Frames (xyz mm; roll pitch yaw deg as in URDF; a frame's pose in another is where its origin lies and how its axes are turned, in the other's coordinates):
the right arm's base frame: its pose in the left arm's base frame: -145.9 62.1 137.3 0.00 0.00 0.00
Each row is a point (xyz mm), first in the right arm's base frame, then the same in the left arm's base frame.
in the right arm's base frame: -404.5 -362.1 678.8
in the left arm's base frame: -550.4 -300.0 816.1
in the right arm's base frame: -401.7 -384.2 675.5
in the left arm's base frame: -547.6 -322.1 812.8
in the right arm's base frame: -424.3 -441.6 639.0
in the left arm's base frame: -570.2 -379.5 776.3
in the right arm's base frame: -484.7 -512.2 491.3
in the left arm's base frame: -630.6 -450.1 628.6
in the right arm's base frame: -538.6 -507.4 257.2
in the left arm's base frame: -684.5 -445.3 394.5
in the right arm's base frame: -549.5 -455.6 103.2
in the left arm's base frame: -695.4 -393.5 240.5
